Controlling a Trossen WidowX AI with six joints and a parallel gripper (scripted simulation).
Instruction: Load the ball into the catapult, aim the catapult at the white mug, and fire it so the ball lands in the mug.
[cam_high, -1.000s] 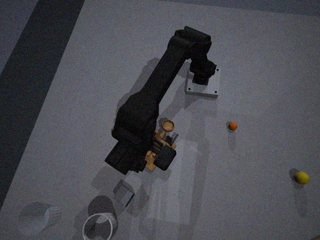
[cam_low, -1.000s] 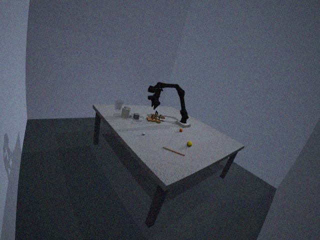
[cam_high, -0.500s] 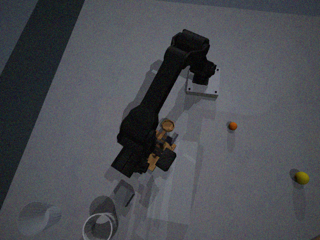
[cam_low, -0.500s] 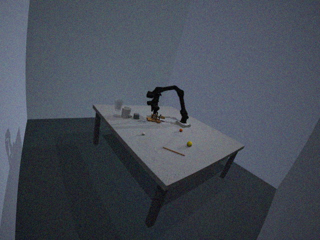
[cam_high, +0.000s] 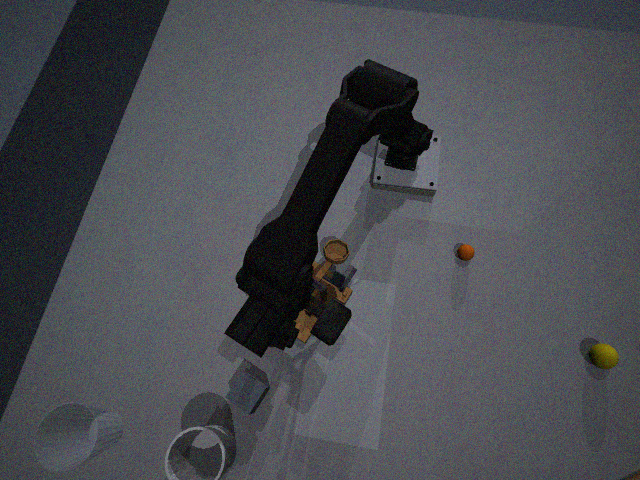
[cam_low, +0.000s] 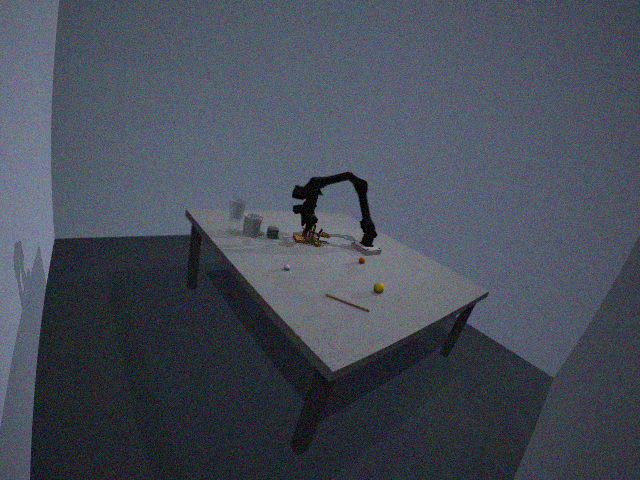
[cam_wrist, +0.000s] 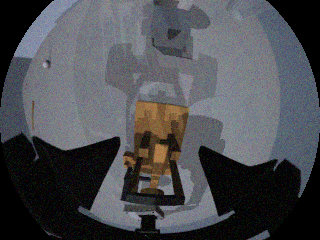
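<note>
Right now my gripper tip is 200 mm past the orange ball, 290 mm to the right of it and 50 mm above it. Round my gripper tip: grey cube: 160 mm ahead, 50 mm to the right, 40 mm below; white mug: 260 mm ahead, 80 mm to the right, 40 mm below; wooden catapult: 60 mm behind, 40 mm to the left, 10 mm below.
</note>
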